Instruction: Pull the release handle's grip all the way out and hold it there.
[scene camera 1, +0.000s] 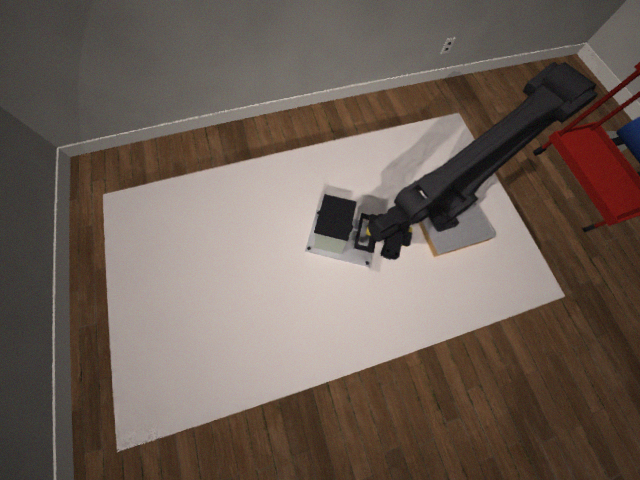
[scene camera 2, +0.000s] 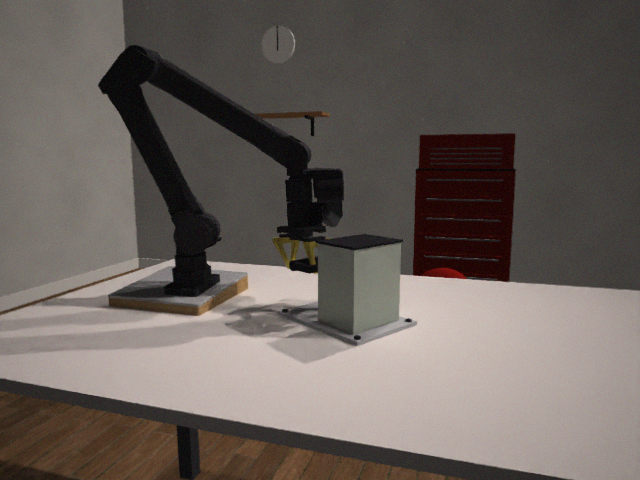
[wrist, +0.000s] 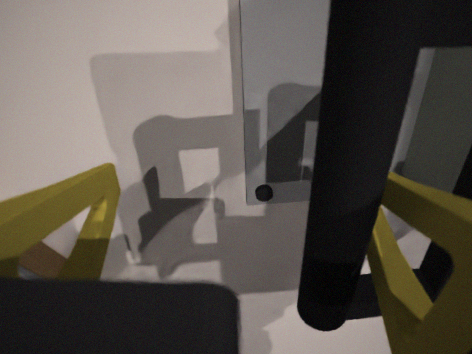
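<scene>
The black rectangular grip (scene camera 1: 364, 248) (scene camera 2: 301, 264) (wrist: 345, 150) of the release handle stands close beside the pale green box (scene camera 1: 330, 243) (scene camera 2: 361, 286), which has a black top and sits on a grey baseplate (scene camera 1: 356, 256) (scene camera 2: 385, 331) (wrist: 280, 50). Little of the handle's rod shows. My gripper (scene camera 1: 390, 230) (scene camera 2: 301, 268) (wrist: 235, 176) points down and is open, its yellow fingers wide apart. In the wrist view the grip's outer bar stands between the fingers, close to the right finger and far from the left one. Whether the right finger touches the bar is not clear.
The arm's base stands on a grey-topped wooden board (scene camera 1: 473, 235) (scene camera 2: 155, 305) on the white table (scene camera 1: 232, 310) (scene camera 2: 465, 392). A red cart (scene camera 1: 602, 175) stands beyond the table's edge. A red tool chest (scene camera 2: 465, 206) and a wall shelf (scene camera 2: 294, 114) are in the background.
</scene>
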